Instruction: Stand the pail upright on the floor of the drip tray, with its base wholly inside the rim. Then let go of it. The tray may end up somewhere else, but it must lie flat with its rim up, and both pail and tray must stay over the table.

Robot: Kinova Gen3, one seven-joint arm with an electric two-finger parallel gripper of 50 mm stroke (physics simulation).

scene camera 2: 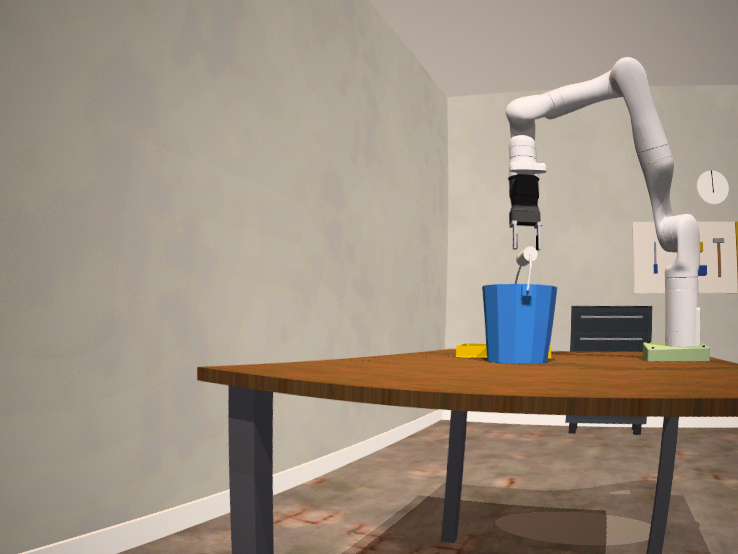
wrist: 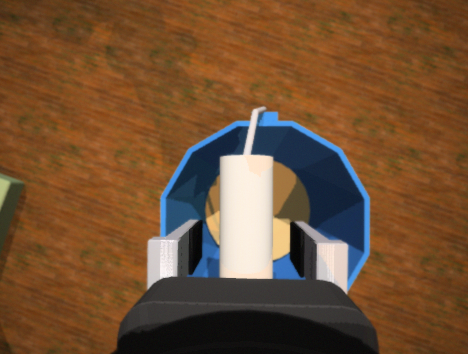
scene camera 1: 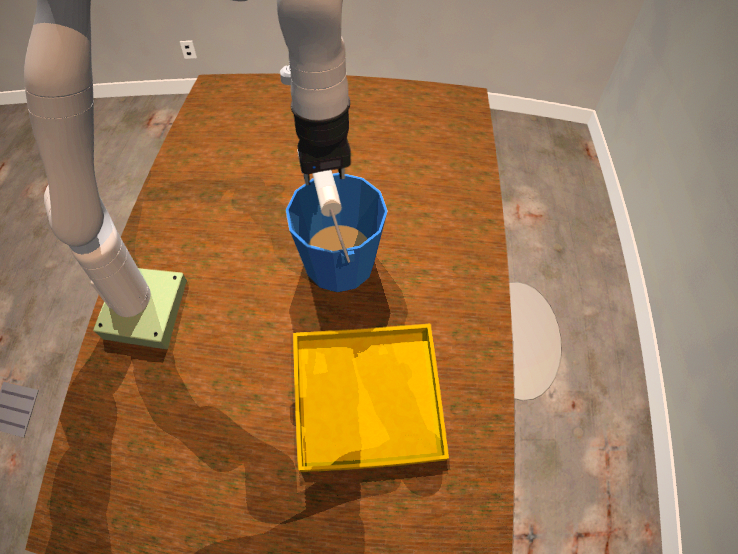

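Seen in the pictures: gripper, between the fingertips: (scene camera 2: 526, 249) (wrist: 245, 239) (scene camera 1: 324, 177); arm's base, origin of its link: (scene camera 2: 681, 344) (scene camera 1: 130, 298).
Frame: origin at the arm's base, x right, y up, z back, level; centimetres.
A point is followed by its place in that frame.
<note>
The blue pail (scene camera 1: 339, 271) @(z -43.8, x -7.9, y 6.0 cm) (scene camera 2: 517, 327) @(z -41.3, x -23.9, y 4.2 cm) (wrist: 345, 195) @(z -49.0, x -20.9, y 10.1 cm) stands upright on the table, outside the tray. Its wire handle is raised, with a white cylindrical grip (scene camera 1: 327, 193) @(z -41.8, x -12.4, y 22.5 cm) (scene camera 2: 526, 255) @(z -40.0, x -20.7, y 20.5 cm) (wrist: 246, 210) @(z -40.2, x -17.4, y 22.5 cm) above the pail's mouth. The yellow drip tray (scene camera 1: 393, 393) @(z -55.9, x 11.3, y -3.4 cm) (scene camera 2: 470, 350) @(z -57.9, x -1.6, y -2.0 cm) lies flat, rim up, beside the pail; in scene camera 2 it is partly hidden behind the pail. My gripper (scene camera 1: 324, 177) @(z -40.7, x -15.8, y 22.5 cm) (scene camera 2: 526, 245) @(z -40.7, x -15.8, y 22.5 cm) (wrist: 245, 239) @(z -40.7, x -15.8, y 22.5 cm) is open and points down, its fingertips at about the top of the grip. In the wrist view the grip lies between the finger lines, with a gap on each side.
The wooden table (scene camera 1: 226, 178) @(z -11.1, x -36.8, y -3.8 cm) (scene camera 2: 357, 381) @(z -53.2, x -77.0, y -3.8 cm) (wrist: 75, 100) @(z -12.9, x -21.4, y -3.8 cm) carries the arm's pale green base block (scene camera 1: 169, 292) @(z -8.5, x -2.6, y -0.4 cm) (scene camera 2: 676, 353) @(z -2.4, x -7.8, y -1.9 cm) (wrist: 5, 192) @(z -9.9, x -6.3, y -0.8 cm), left of the pail and tray in scene camera 1. The table's right edge runs beyond the tray. A dark drawer cabinet (scene camera 2: 611, 327) stands behind the table.
</note>
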